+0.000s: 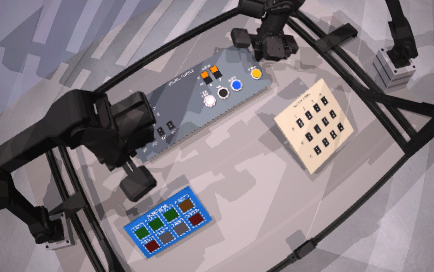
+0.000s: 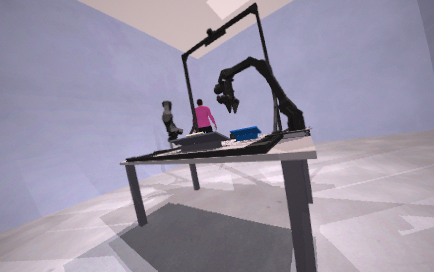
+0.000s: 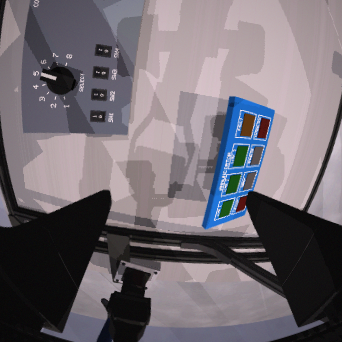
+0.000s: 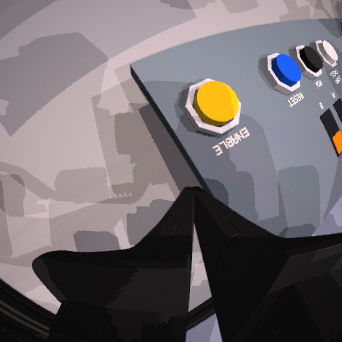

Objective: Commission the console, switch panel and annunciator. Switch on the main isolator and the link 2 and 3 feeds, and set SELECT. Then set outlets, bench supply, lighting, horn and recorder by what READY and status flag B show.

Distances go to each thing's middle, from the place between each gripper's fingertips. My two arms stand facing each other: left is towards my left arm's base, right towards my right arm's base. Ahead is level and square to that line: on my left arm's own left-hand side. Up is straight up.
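Labels:
The black SELECT knob (image 3: 59,80) is 34 cm to the left of my right hand, 4 cm behind it and 3 cm above it. As for the yellow button (image 4: 215,103), that's 5 cm behind my right hand, 2 cm to the left of it and 1 cm above it.
From my left hand, the yellow button sits 160 mm ahead, 370 mm to the right and 130 mm below. The black SELECT knob is 170 mm ahead of my left hand, 60 mm to the right of it and 110 mm below it.

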